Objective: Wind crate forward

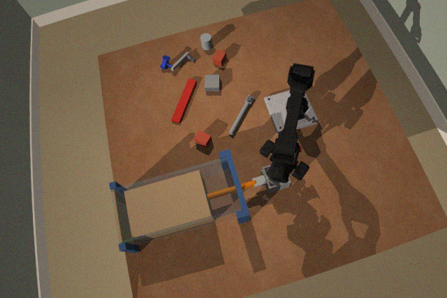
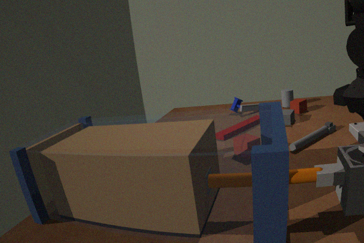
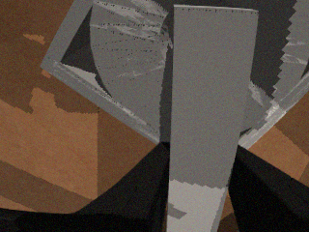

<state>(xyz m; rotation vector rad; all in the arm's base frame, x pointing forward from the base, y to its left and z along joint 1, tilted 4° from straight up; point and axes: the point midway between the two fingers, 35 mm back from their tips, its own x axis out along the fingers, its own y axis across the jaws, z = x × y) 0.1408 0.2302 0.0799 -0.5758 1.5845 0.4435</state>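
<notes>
Right now the red knob is 5 cm above my gripper tip, 4 cm behind it and 3 cm to the right of it. Also, from my gripper tip: winch handle (2 cm above, 1 cm to the right, 1 cm behind); then grey winch (6 cm below, 2 cm to the left, 2 cm ahead); then blue frame (20 cm ahead, 3 cm to the left, 2 cm above).
</notes>
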